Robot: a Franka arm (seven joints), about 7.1 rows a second.
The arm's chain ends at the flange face. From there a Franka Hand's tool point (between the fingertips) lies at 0.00 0.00 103.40 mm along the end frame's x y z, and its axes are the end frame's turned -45 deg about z.
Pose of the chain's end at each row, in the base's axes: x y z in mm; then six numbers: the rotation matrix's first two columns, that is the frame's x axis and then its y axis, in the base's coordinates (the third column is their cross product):
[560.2, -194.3, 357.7, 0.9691, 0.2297, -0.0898, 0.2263, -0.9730, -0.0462]
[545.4, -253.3, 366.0, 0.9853, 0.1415, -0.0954, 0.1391, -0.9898, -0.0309]
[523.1, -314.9, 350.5, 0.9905, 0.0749, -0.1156, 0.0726, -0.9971, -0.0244]
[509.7, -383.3, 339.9, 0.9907, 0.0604, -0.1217, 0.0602, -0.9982, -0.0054]
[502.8, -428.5, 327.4, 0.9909, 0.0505, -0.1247, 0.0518, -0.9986, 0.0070]
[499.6, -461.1, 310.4, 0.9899, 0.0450, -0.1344, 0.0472, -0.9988, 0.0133]
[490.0, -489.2, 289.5, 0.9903, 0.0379, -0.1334, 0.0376, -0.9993, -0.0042]
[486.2, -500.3, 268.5, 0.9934, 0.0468, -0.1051, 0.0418, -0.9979, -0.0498]
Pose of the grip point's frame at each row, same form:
[550.1, -191.8, 254.8, 0.5252, 0.8504, -0.0308, 0.8453, -0.5256, -0.0962]
[535.2, -251.5, 263.1, 0.5984, 0.7999, -0.0456, 0.7951, -0.5998, -0.0893]
[511.0, -313.3, 247.8, 0.6491, 0.7580, -0.0645, 0.7517, -0.6521, -0.0990]
[497.1, -383.5, 237.3, 0.6580, 0.7485, -0.0822, 0.7431, -0.6631, -0.0899]
[490.0, -429.9, 224.8, 0.6640, 0.7418, -0.0931, 0.7373, -0.6704, -0.0832]
[485.8, -463.1, 207.9, 0.6666, 0.7381, -0.1044, 0.7333, -0.6744, -0.0856]
[476.2, -489.3, 187.0, 0.6737, 0.7334, -0.0914, 0.7268, -0.6798, -0.0973]
[475.1, -495.6, 165.8, 0.6729, 0.7387, -0.0391, 0.7320, -0.6725, -0.1095]

